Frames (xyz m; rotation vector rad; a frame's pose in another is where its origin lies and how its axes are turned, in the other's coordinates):
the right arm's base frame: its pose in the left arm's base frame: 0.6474 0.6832 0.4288 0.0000 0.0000 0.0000
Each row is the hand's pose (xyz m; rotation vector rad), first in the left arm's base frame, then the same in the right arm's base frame.
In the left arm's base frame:
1: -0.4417 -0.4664 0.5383 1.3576 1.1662 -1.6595
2: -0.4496 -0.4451 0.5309 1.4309 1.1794 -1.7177
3: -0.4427 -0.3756 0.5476 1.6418 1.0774 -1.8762
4: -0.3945 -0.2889 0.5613 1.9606 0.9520 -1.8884
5: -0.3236 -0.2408 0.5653 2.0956 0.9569 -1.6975
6: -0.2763 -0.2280 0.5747 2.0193 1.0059 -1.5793
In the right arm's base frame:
1: -1.0891 -1.1496 0.1095 1.3576 1.1662 -1.6595
2: -1.0970 -1.1283 0.1021 1.4309 1.1794 -1.7177
3: -1.0901 -1.0588 0.1188 1.6418 1.0774 -1.8762
4: -1.0419 -0.9721 0.1325 1.9606 0.9520 -1.8884
5: -0.9710 -0.9240 0.1365 2.0956 0.9569 -1.6975
6: -0.9237 -0.9112 0.1459 2.0193 1.0059 -1.5793

